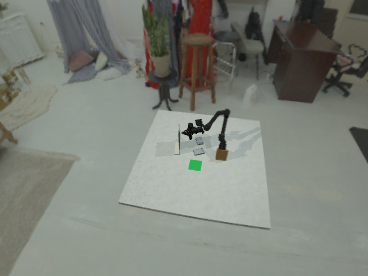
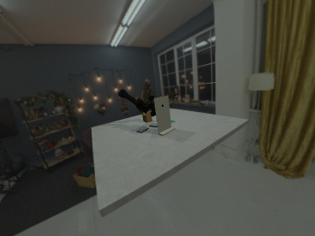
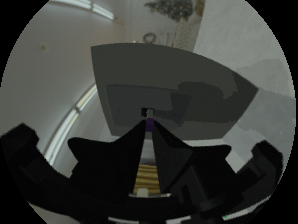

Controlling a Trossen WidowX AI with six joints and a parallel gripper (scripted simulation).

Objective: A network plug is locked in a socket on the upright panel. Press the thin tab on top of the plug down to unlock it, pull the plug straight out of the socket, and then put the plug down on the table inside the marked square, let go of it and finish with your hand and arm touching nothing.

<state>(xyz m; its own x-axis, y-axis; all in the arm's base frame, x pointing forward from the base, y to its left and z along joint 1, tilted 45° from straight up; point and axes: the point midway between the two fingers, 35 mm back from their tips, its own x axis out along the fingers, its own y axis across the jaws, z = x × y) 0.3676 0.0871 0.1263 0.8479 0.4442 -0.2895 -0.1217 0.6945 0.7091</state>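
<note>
My gripper tip is now 24 cm above the green marked square, 18 cm past it and 17 cm to the right of it. From my gripper tip the other things lie so: plug (1 cm ahead); panel (9 cm below, 4 cm ahead, 1 cm to the left).
</note>
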